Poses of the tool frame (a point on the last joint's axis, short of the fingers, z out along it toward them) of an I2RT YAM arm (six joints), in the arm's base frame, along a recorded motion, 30 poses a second.
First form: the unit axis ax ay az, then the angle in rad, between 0 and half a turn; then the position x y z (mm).
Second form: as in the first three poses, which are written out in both.
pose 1, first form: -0.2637 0.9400 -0.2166 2.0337 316 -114 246
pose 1, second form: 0.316 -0.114 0.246 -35.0 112.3 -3.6
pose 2, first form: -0.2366 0.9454 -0.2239 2.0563 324 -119 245
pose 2, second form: 0.324 -0.119 0.245 -34.4 113.1 -6.3
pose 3, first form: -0.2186 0.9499 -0.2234 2.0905 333 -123 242
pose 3, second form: 0.333 -0.123 0.242 -34.0 115.0 -8.1
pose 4, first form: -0.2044 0.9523 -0.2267 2.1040 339 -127 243
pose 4, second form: 0.339 -0.127 0.243 -33.8 115.5 -9.5
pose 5, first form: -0.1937 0.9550 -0.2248 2.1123 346 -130 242
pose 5, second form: 0.346 -0.130 0.242 -33.1 116.0 -10.2
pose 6, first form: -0.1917 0.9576 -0.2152 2.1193 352 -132 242
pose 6, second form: 0.352 -0.132 0.242 -32.3 116.8 -9.7
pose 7, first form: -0.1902 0.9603 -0.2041 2.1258 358 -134 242
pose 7, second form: 0.358 -0.134 0.242 -31.3 117.6 -8.9
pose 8, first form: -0.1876 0.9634 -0.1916 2.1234 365 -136 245
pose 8, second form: 0.365 -0.136 0.245 -30.0 118.0 -7.9
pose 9, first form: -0.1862 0.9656 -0.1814 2.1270 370 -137 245
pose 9, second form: 0.370 -0.137 0.245 -29.0 118.5 -7.2
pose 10, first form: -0.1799 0.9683 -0.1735 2.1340 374 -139 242
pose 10, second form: 0.374 -0.139 0.242 -28.0 119.2 -6.9
